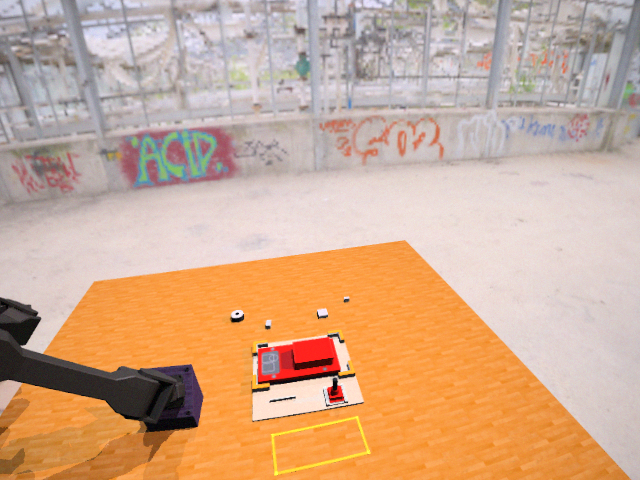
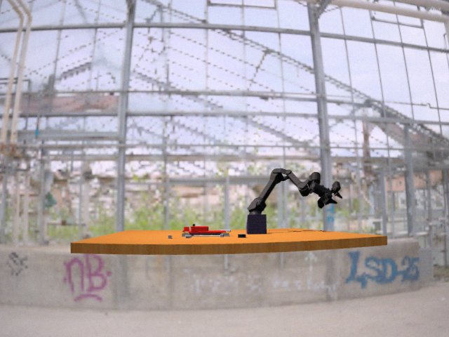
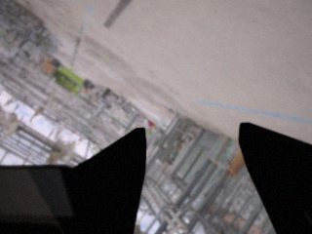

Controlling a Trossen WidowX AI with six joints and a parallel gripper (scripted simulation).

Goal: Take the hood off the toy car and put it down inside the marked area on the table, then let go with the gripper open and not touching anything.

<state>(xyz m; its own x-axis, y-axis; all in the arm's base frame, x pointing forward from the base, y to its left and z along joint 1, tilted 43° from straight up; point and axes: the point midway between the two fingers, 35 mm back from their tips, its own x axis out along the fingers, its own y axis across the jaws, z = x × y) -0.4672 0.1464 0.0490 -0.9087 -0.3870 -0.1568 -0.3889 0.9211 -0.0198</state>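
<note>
My gripper tip is 83 cm short of the red hood, 2 cm to the right of it and 14 cm above it. Round my gripper tip: black wheel: 63 cm ahead, 24 cm to the left, 17 cm below.
</note>
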